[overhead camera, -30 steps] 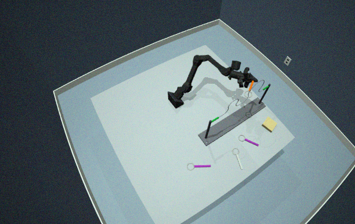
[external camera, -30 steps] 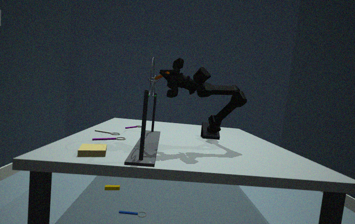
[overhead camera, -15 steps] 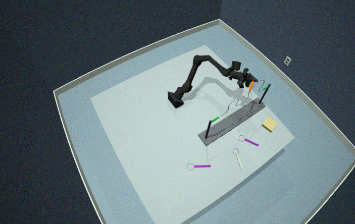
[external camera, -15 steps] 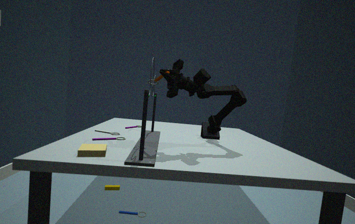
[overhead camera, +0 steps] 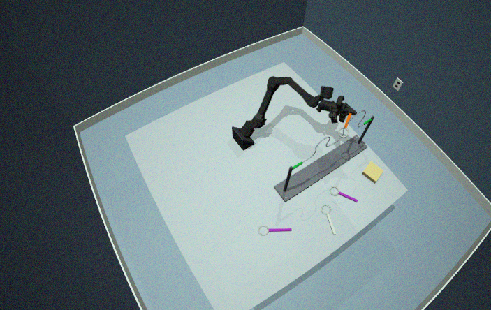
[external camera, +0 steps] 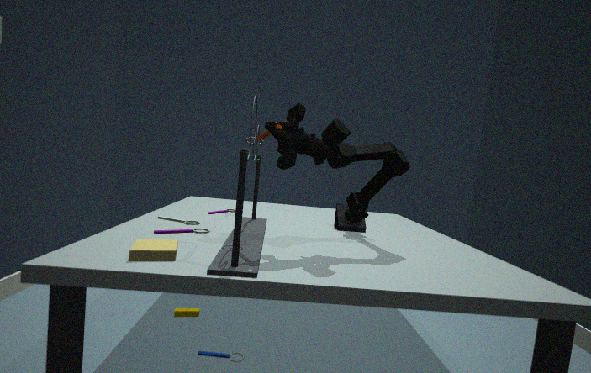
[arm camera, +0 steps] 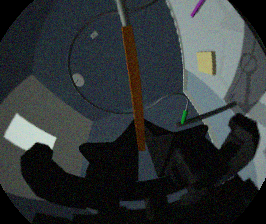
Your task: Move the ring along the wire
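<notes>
Now: the orange-handled ring 10 mm ahead of my gripper tip, 80 mm to the right of it and 30 mm below it. The rest, counted from my gripper tip: yellow block (280 mm ahead, 630 mm to the right, 840 mm below); then blue-handled ring (70 mm ahead, 320 mm to the right, 850 mm below); then white-handled ring (270 mm ahead, 360 mm to the right, 350 mm below).
</notes>
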